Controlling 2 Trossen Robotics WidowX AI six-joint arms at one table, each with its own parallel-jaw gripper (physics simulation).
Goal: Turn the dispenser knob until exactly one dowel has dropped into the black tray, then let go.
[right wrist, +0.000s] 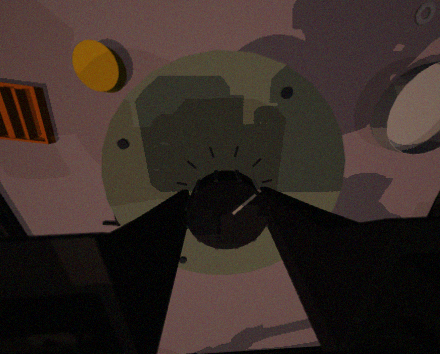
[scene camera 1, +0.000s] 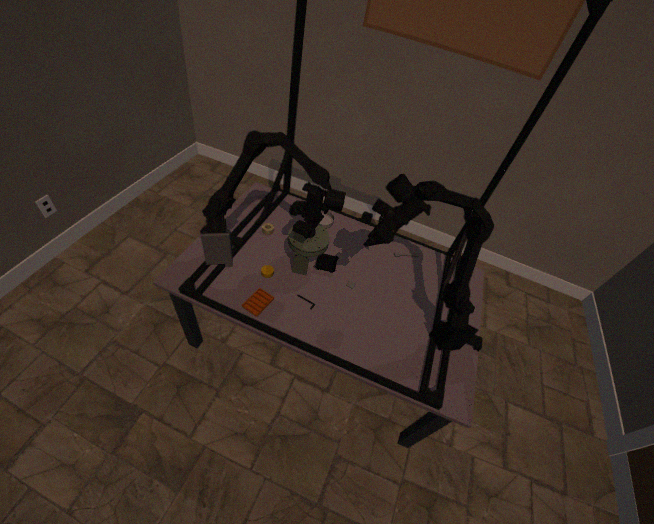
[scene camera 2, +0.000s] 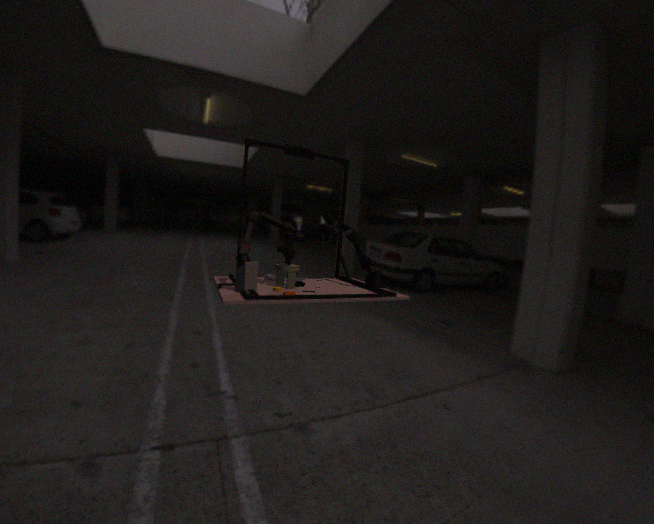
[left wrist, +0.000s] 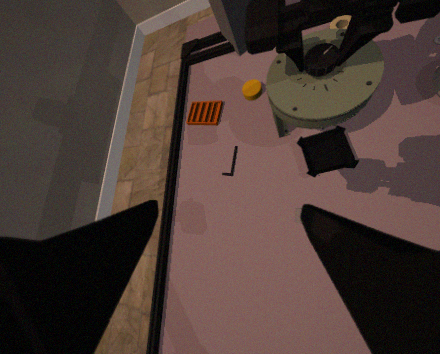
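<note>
The round green dispenser stands upright on the table, with a dark round knob on top. My right gripper is shut on the knob from above, one finger on each side. The knob's pale line points to the upper right in the right wrist view. The black tray lies beside the dispenser's base; no dowel can be made out in it. My left gripper is open and empty, raised above the table right of the tray in scene camera 1.
A yellow disc, an orange slotted block and a black hex key lie near the dispenser. A white-topped round container stands behind it. A grey box is at the left edge.
</note>
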